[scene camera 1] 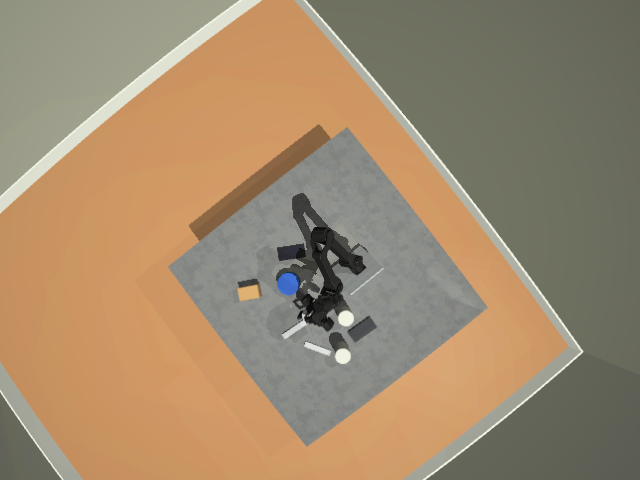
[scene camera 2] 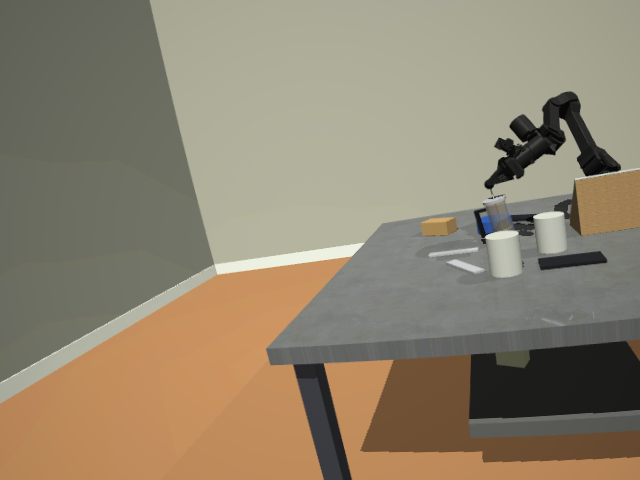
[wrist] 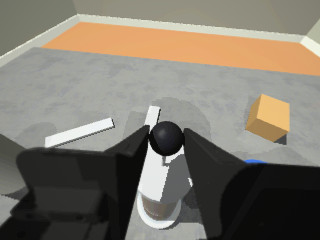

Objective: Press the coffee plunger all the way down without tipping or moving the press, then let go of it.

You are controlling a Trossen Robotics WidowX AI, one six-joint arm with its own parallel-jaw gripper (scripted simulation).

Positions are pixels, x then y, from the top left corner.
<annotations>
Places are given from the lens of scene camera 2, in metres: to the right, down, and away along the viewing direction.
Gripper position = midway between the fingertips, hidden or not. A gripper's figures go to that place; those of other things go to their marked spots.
gripper [scene camera 2: 486, 184]: 0.50, -0.17, 1.29
coffee press [scene camera 2: 496, 207]: 0.52, -0.10, 1.27
</annotations>
